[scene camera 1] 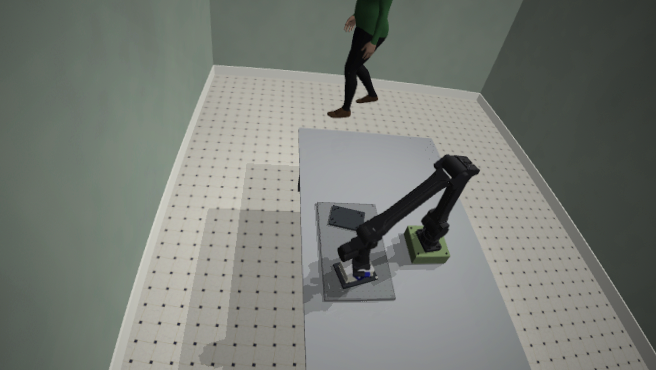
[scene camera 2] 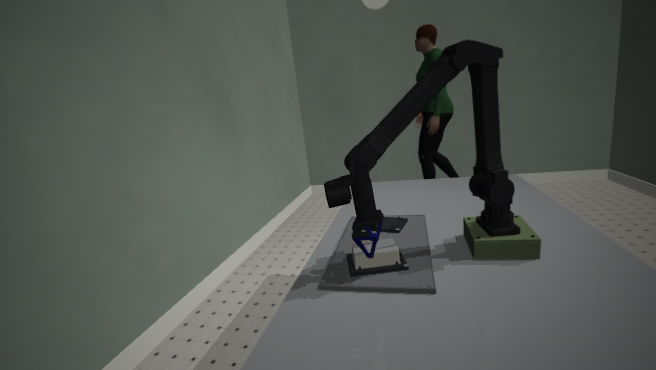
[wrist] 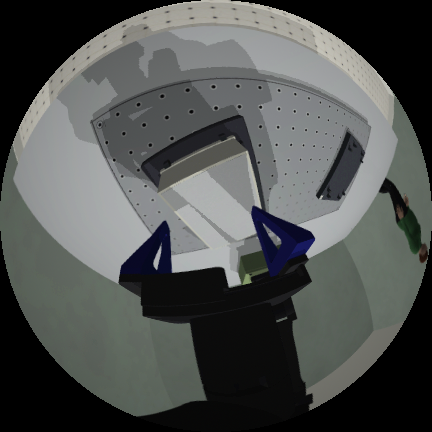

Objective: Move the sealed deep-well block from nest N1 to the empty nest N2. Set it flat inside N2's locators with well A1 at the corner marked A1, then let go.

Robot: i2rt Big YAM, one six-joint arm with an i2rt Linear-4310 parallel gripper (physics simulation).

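Frame: origin at the arm's base, x ahead, y left, z up, level; centimetres.
Where they show: gripper, fingertip midpoint: (scene camera 1: 357,269) (scene camera 2: 373,249) (wrist: 209,216); arm's base, link origin: (scene camera 1: 427,240) (scene camera 2: 496,227) (wrist: 266,273).
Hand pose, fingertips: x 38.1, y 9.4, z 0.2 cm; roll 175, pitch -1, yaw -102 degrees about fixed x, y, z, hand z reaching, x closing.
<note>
Things, the pixels of their top centre, and the offset from my fingertips. Level surfaces: height alone.
- sealed deep-well block, top centre: (wrist: 224,215) (scene camera 2: 374,246) (scene camera 1: 357,266) dy -1.6, dx -0.4, dz +0.2 cm
- nest N1, top centre: (wrist: 218,197) (scene camera 2: 375,256) (scene camera 1: 356,269) dy -1.6, dx -0.5, dz -3.0 cm
- empty nest N2, top centre: (wrist: 348,175) (scene camera 2: 382,219) (scene camera 1: 347,216) dy -30.7, dx -5.0, dz -3.0 cm
- table, surface height: dz -6.5 cm
The sealed deep-well block (scene camera 1: 346,274) (scene camera 2: 386,258) (wrist: 215,192), pale with a flat top, sits in nest N1 (scene camera 2: 380,270) (wrist: 190,146), a dark plate. The empty nest N2 (scene camera 1: 345,218) (scene camera 2: 395,224) (wrist: 342,167) is a dark plate with small raised locators, farther along the same board. My gripper (scene camera 2: 371,253) (wrist: 209,216) is open and points down at the block. Its blue fingers stand on either side of the block, and in scene camera 2 the near fingertip reaches below the block's top edge. Contact cannot be told. The A1 markings are not readable.
Both nests are on a grey perforated board (scene camera 1: 385,294) (scene camera 2: 425,282) (wrist: 295,117) on the table (scene camera 1: 425,330) (scene camera 2: 500,310). The arm stands on a green base (scene camera 1: 430,259) (scene camera 2: 505,249) to the right of the board. A person in a green top (scene camera 1: 371,20) (scene camera 2: 442,102) is beyond the table's far end.
</note>
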